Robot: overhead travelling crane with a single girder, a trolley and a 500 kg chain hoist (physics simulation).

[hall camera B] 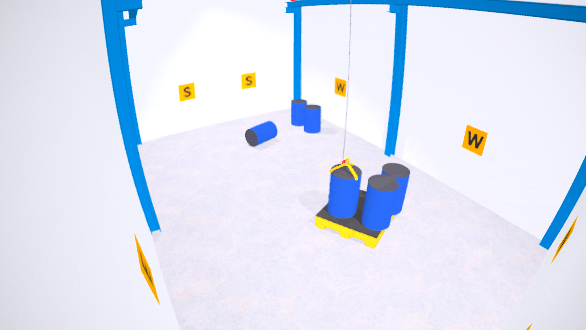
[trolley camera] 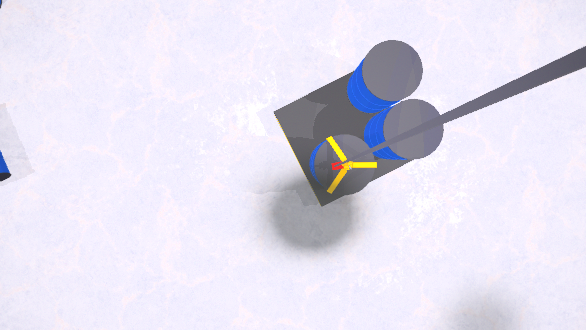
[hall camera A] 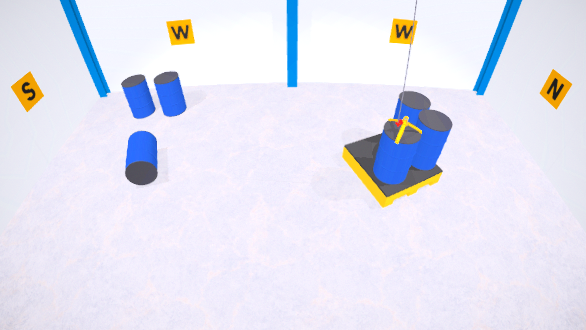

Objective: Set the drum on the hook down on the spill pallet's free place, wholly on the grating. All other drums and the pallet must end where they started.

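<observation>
The hook's blue drum [hall camera A: 394,162] [hall camera B: 343,196] [trolley camera: 357,179] stands upright near one corner of the yellow spill pallet [hall camera A: 356,149] [hall camera B: 327,223] [trolley camera: 292,122]. Its base looks wholly on the dark grating. My three-armed yellow gripper [hall camera A: 404,129] [hall camera B: 345,169] [trolley camera: 345,165] is shut on this drum, arms at its top rim. The red hook [hall camera A: 399,122] [hall camera B: 344,162] [trolley camera: 337,166] leans to one side of the gripper's hub. Two other upright drums, one behind [hall camera A: 413,100] [hall camera B: 395,170] [trolley camera: 392,70] and one nearer [hall camera A: 434,142] [hall camera B: 381,205] [trolley camera: 413,129], stand on the pallet. Some contact edges are hidden.
A drum [hall camera A: 141,156] [hall camera B: 262,133] lies on its side on the floor; its end shows at the trolley view's left edge. Two upright drums [hall camera A: 138,100] [hall camera A: 170,97] [hall camera B: 298,113] [hall camera B: 312,120] stand near the far south-west corner. Blue columns [hall camera A: 292,45] [hall camera B: 396,90] stand along the walls.
</observation>
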